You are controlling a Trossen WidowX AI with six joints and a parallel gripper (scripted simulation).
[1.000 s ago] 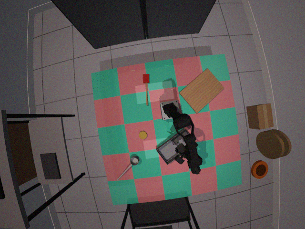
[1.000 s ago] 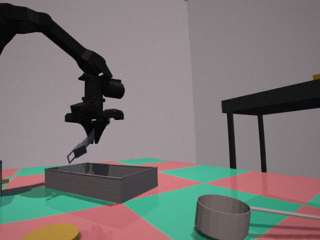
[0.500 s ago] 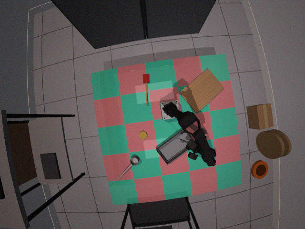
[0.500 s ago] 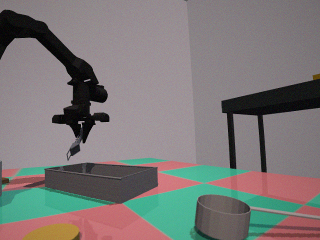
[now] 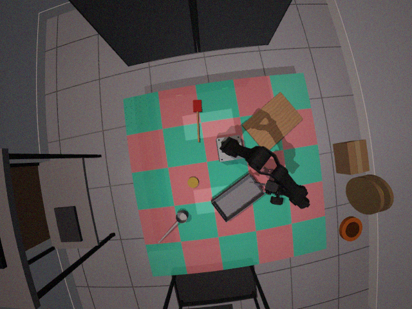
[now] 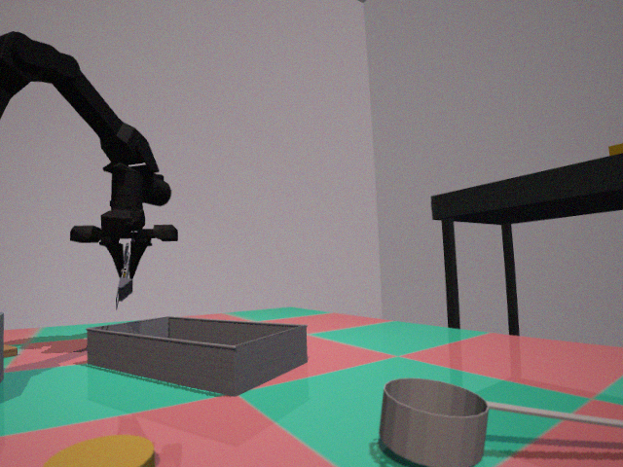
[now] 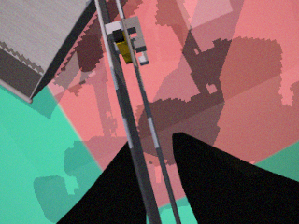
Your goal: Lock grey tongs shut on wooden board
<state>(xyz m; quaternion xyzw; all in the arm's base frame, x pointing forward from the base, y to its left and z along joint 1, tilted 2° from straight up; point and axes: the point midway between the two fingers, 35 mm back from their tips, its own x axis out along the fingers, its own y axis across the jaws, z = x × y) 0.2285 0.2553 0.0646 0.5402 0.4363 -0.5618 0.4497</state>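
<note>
The yellow lock piece lies 40 mm to the right of my gripper tip and 10 mm above it. From my gripper tip the other things lie so: wooden board (390 mm behind, 80 mm to the left, 120 mm below); yellow disc (10 mm behind, 470 mm to the right, 120 mm below); grey roasting tin (100 mm ahead, 190 mm to the right, 100 mm below).
</note>
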